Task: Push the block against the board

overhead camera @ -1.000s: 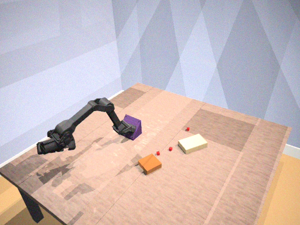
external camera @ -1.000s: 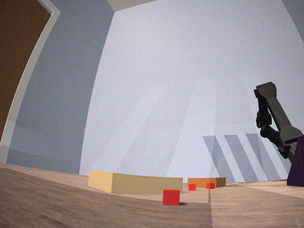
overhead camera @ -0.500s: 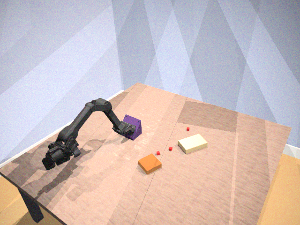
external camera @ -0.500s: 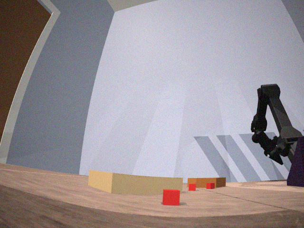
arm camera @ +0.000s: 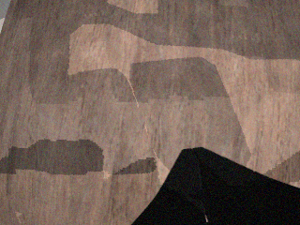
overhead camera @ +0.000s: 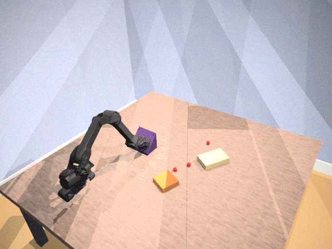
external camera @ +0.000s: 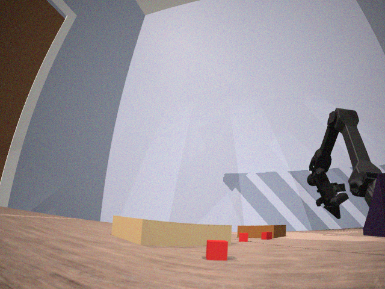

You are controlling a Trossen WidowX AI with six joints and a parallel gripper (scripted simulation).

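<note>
My gripper tip is 31 cm short of the square block, 33 cm to the right of it and 3 cm above it. Round my gripper tip: cream board: 44 cm ahead, 61 cm to the left, 3 cm below.
</note>
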